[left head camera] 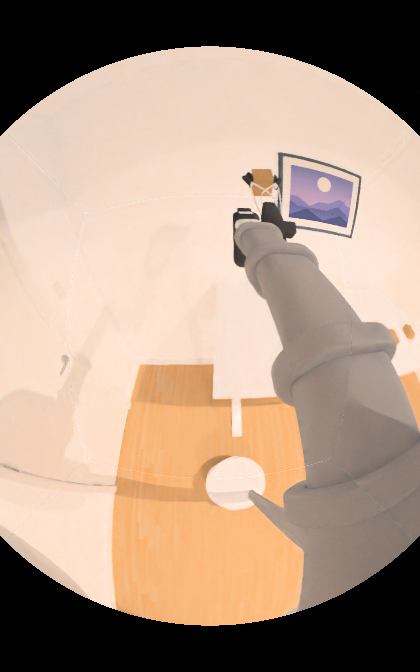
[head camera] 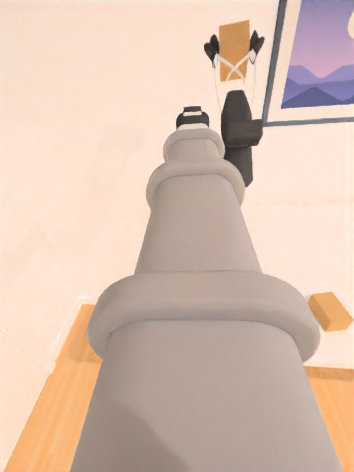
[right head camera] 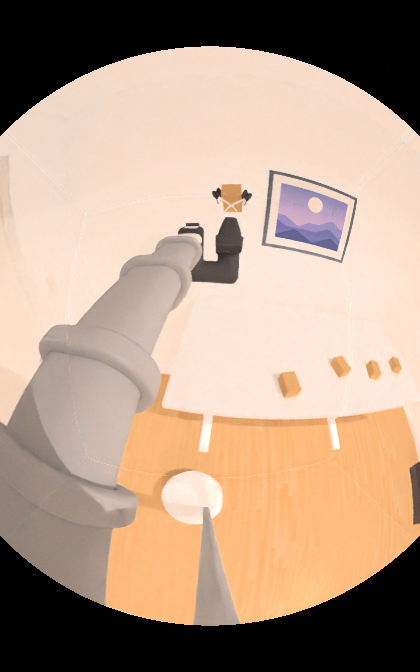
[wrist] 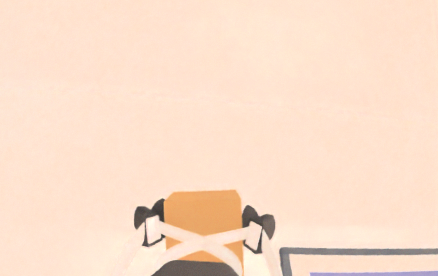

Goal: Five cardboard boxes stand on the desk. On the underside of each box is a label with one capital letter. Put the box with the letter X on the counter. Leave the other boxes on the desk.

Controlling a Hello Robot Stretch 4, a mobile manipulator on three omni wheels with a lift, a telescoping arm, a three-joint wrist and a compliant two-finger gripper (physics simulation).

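Places are measured from the robot's base along level axes (x ahead, y left, z up), in millimetres.
Pixels of known places: gripper, fingertip midpoint: [head camera: 233, 36] [wrist: 205, 217].
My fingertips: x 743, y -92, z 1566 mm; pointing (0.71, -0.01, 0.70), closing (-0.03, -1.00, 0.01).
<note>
Behind a point stands the place of what it marks.
My gripper [head camera: 234, 49] [left head camera: 262, 179] [right head camera: 232, 196] [wrist: 205, 217] @(x 743, y -92, z 1566 mm) is shut on a cardboard box, one finger on each side, held up in front of the wall and high above the desk. The held box [head camera: 234, 42] @(x 696, y -89, z 1553 mm) [left head camera: 262, 176] [right head camera: 231, 192] [wrist: 202, 212] @(x 698, y -89, z 1542 mm) shows plain brown faces; no letter can be seen on it. Several other boxes stand on the white desk [right head camera: 240, 350] in the right head view: the nearest box [right head camera: 289, 384] [head camera: 330, 312] @(x 454, y -359, z 973 mm), a second box [right head camera: 340, 366], and others to the right. Their undersides are hidden. I cannot make out the counter.
A framed picture [head camera: 320, 60] @(x 1121, y -460, z 1502 mm) [left head camera: 320, 192] [right head camera: 311, 215] hangs on the wall right of the gripper. A round white stool [left head camera: 235, 482] [right head camera: 192, 496] stands on the wooden floor before the desk. The grey arm hides part of the desk. A dark object [right head camera: 416, 492] is at the right edge.
</note>
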